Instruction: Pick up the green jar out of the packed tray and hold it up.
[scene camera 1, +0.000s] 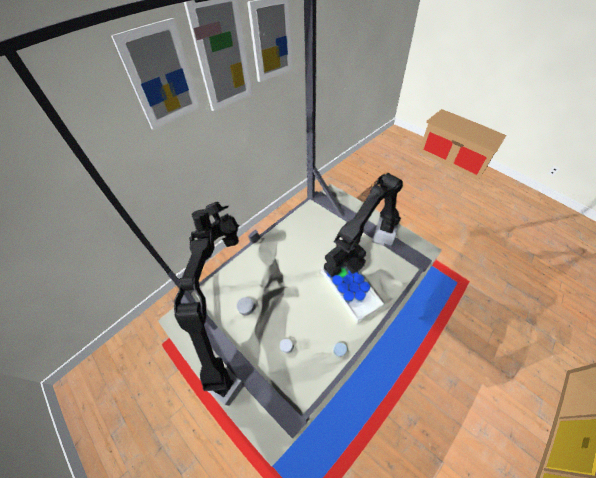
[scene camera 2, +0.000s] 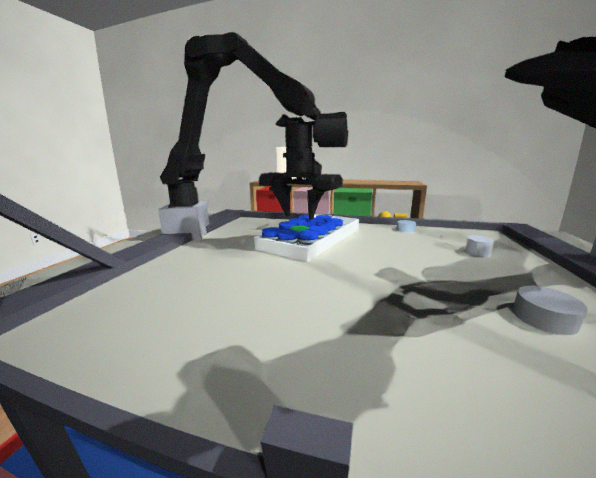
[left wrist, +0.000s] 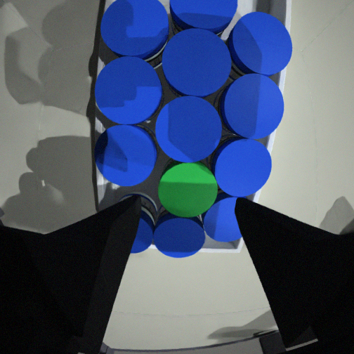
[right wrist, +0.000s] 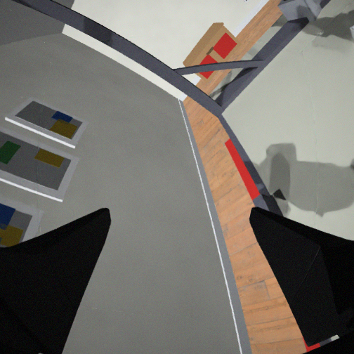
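Seen in the pictures: left gripper, fingertip midpoint: (scene camera 1: 343, 269) (scene camera 2: 299, 218); right gripper, fingertip midpoint: (scene camera 1: 233, 215); left arm's base, origin of the base link: (scene camera 1: 387, 227) (scene camera 2: 183, 204); right arm's base, origin of the base link: (scene camera 1: 222, 384).
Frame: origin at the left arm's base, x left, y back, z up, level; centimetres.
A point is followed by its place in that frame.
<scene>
The green jar (scene camera 1: 343, 272) @(x -12.6, y -30.6, z -4.1 cm) (scene camera 2: 300, 229) @(x -14.6, y -30.9, z -4.1 cm) (left wrist: 187, 190) stands among blue-lidded jars in the white tray (scene camera 1: 369, 309) @(x 3.5, y -41.4, z -8.4 cm) (scene camera 2: 282, 248) @(x -19.3, y -26.6, z -6.9 cm) (left wrist: 286, 7), in the middle column near one short end. My left gripper (scene camera 1: 344, 268) @(x -13.0, y -30.8, z -1.8 cm) (scene camera 2: 300, 217) @(x -13.0, y -30.8, z -1.8 cm) (left wrist: 188, 203) is open and empty, pointing down over the tray. In the left wrist view its fingertips lie on either side of the green lid, one over a corner jar, the other by a blue lid; their exact height above the lids is unclear. My right gripper (right wrist: 181, 215) is open and empty, raised away from the tray.
Several blue jars (scene camera 1: 355, 285) @(x -5.6, y -34.8, z -4.1 cm) (scene camera 2: 320, 225) @(x -11.1, y -36.1, z -4.2 cm) (left wrist: 188, 129) surround the green one. A large grey disc (scene camera 1: 245, 305) @(x -46.2, y -61.7, z -5.7 cm) (scene camera 2: 549, 310) @(x -48.9, y -58.7, z -5.8 cm), a small pale cylinder (scene camera 1: 286, 345) @(x -22.5, y -70.1, z -5.3 cm) (scene camera 2: 479, 246) @(x -24.7, y -68.5, z -6.3 cm) and a light blue one (scene camera 1: 340, 349) @(x -2.5, y -63.0, z -6.3 cm) (scene camera 2: 406, 226) @(x -4.8, y -61.6, z -7.0 cm) stand apart on the table. Dark rails edge the table.
</scene>
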